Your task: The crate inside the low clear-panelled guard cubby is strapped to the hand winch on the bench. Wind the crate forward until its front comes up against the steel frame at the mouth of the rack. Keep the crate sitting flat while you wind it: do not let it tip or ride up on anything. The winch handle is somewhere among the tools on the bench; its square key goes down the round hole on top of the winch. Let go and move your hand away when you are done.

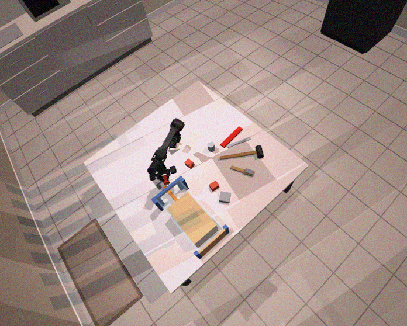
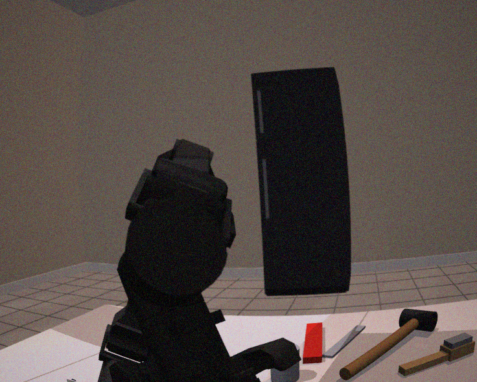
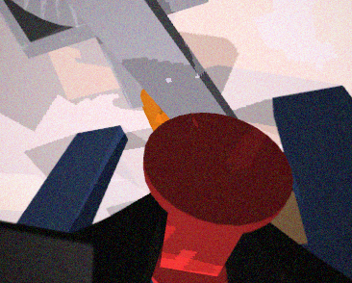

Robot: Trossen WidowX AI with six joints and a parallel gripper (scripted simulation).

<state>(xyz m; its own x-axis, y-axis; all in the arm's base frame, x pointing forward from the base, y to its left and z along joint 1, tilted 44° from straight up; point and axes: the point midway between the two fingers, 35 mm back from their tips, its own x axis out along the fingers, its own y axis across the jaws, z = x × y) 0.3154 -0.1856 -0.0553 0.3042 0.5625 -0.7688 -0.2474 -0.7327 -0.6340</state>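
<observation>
Right now the winch handle is 5 cm behind my gripper tip, 3 cm below it and 1 cm to the right of it. Round my gripper tip: clear-panelled cubby: 30 cm ahead, 2 cm to the left, 2 cm below; then grey hand winch: 12 cm behind, 10 cm below, 5 cm to the right; then red knob: 1 cm behind.
</observation>
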